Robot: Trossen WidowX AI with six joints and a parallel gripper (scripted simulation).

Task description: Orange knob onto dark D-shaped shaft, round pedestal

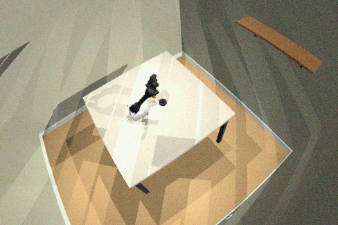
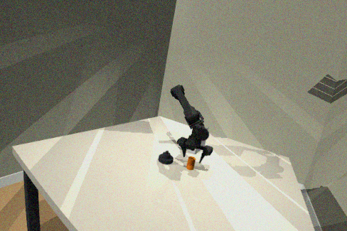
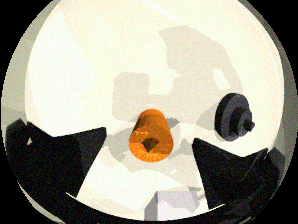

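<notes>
Right now my gripper tip is 2 cm above the orange knob. Round my gripper tip: dark round pedestal: 14 cm to the right, 3 cm ahead, 2 cm below.
</notes>
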